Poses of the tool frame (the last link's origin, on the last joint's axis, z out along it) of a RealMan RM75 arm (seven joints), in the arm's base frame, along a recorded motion.
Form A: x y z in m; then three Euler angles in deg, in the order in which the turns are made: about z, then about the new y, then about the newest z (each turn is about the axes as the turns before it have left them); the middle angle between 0 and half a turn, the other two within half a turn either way.
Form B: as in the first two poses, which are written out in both.
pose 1, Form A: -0.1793 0.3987 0.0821 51.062 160.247 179.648
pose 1, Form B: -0.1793 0.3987 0.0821 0.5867 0.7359 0.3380 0.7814 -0.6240 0.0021
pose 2, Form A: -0.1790 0.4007 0.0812 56.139 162.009 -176.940
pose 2, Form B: -0.1790 0.4007 0.0812 0.5735 0.7589 0.3084 0.8009 -0.5985 -0.0165
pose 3, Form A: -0.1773 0.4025 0.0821 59.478 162.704 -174.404
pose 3, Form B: -0.1773 0.4025 0.0821 0.5666 0.7690 0.2959 0.8100 -0.5857 -0.0290
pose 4, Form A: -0.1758 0.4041 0.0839 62.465 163.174 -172.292
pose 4, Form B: -0.1758 0.4041 0.0839 0.5574 0.7791 0.2869 0.8194 -0.5720 -0.0388
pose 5, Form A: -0.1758 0.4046 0.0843 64.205 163.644 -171.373
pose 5, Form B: -0.1758 0.4046 0.0843 0.5479 0.7889 0.2784 0.8275 -0.5598 -0.0422
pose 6, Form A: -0.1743 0.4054 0.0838 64.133 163.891 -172.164
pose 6, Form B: -0.1743 0.4054 0.0838 0.5379 0.7969 0.2749 0.8343 -0.5501 -0.0378
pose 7, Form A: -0.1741 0.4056 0.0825 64.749 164.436 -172.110
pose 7, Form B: -0.1741 0.4056 0.0825 0.5312 0.8045 0.2658 0.8395 -0.5421 -0.0368
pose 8, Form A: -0.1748 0.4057 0.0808 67.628 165.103 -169.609
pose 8, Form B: -0.1748 0.4057 0.0808 0.5286 0.8103 0.2529 0.8432 -0.5356 -0.0464
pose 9, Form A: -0.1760 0.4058 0.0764 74.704 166.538 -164.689
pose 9, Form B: -0.1760 0.4058 0.0764 0.5022 0.8351 0.2245 0.8626 -0.5021 -0.0615
